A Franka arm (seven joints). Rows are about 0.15 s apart.
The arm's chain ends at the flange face. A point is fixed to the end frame.
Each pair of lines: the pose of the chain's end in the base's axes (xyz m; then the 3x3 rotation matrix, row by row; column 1 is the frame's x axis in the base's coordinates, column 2 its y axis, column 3 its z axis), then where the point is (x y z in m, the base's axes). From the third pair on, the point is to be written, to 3 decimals.
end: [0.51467, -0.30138, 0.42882], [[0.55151, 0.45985, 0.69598], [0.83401, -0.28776, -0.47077], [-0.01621, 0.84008, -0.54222]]
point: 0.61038 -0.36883 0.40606
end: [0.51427, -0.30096, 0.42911], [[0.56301, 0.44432, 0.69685], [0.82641, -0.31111, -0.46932], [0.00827, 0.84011, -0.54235]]
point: 0.60935 -0.36926 0.40626
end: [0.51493, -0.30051, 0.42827], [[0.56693, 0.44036, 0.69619], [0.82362, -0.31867, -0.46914], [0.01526, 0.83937, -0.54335]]
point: 0.610 -0.369 0.405
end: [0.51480, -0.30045, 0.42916], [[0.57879, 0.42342, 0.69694], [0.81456, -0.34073, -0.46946], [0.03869, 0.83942, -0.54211]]
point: 0.609 -0.370 0.406
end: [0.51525, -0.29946, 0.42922], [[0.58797, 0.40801, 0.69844], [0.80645, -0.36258, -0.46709], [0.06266, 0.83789, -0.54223]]
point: 0.609 -0.370 0.406
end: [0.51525, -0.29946, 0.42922], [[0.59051, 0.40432, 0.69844], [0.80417, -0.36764, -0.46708], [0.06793, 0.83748, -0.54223]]
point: 0.609 -0.370 0.406
